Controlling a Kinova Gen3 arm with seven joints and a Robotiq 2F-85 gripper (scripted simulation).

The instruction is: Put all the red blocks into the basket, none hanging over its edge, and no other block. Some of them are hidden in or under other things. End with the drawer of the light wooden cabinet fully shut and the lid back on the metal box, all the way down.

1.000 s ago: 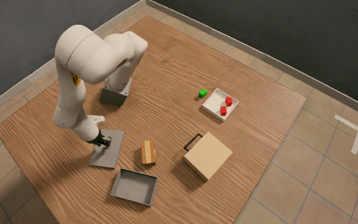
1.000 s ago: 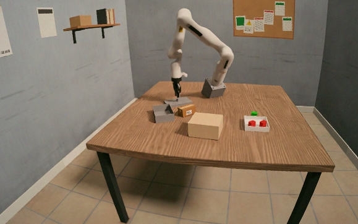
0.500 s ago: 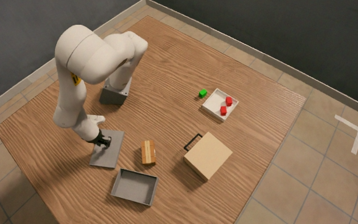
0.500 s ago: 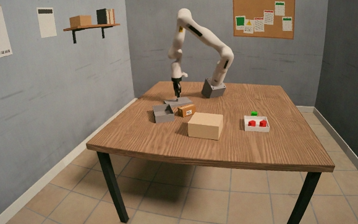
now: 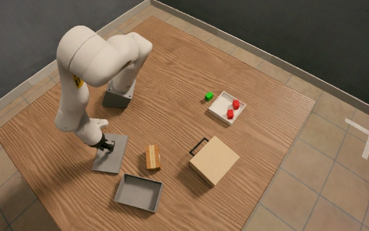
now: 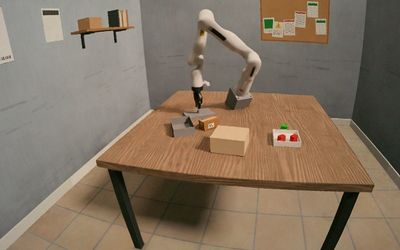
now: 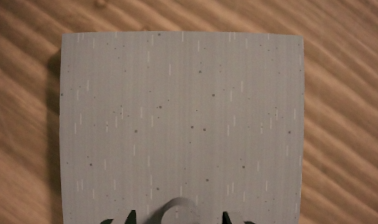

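The grey lid is 60 mm below my hand. Also, from my hand: grey metal box (250 mm ahead, 30 mm to the left, 40 mm below); then blue block (180 mm ahead, 140 mm to the left, 50 mm below); then brown cardboard box (150 mm ahead, 160 mm to the left, 30 mm below).
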